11 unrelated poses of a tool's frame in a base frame.
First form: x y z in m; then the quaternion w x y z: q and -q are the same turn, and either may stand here.
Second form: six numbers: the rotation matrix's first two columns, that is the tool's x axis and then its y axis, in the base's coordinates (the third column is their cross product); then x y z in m. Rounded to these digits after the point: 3 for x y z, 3 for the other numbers.
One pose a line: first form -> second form
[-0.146 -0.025 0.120 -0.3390 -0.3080 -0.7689 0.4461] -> [-0.580 0.171 -0.796 0.776 0.412 -0.477 -0.146 -0.025 0.120]
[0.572 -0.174 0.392 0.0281 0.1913 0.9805 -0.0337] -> [-0.925 0.373 -0.068 0.377 0.925 -0.055 0.572 -0.174 0.392]
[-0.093 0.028 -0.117 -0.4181 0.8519 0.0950 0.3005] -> [0.801 -0.089 0.592 0.413 -0.632 -0.655 -0.093 0.028 -0.117]
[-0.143 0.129 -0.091 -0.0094 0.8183 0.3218 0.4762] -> [0.339 0.518 0.785 0.536 -0.793 0.291 -0.143 0.129 -0.091]
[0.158 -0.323 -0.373 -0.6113 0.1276 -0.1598 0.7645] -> [-0.220 -0.975 0.000 0.894 -0.202 -0.400 0.158 -0.323 -0.373]
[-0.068 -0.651 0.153 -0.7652 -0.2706 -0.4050 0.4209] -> [0.318 -0.425 -0.848 0.863 0.499 0.073 -0.068 -0.651 0.153]
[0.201 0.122 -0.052 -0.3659 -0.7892 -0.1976 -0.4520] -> [0.513 0.643 0.569 -0.019 -0.654 0.756 0.201 0.122 -0.052]
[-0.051 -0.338 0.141 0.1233 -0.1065 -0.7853 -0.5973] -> [-0.947 0.020 0.321 0.315 0.264 0.912 -0.051 -0.338 0.141]
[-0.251 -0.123 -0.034 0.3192 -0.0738 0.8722 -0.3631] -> [-0.785 -0.361 -0.503 0.103 0.725 -0.681 -0.251 -0.123 -0.034]
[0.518 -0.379 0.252 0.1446 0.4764 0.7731 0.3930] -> [-0.504 0.850 0.151 0.623 0.237 0.745 0.518 -0.379 0.252]
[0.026 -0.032 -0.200 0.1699 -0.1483 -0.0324 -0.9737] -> [-0.898 -0.321 0.300 0.340 -0.940 0.013 0.026 -0.032 -0.200]
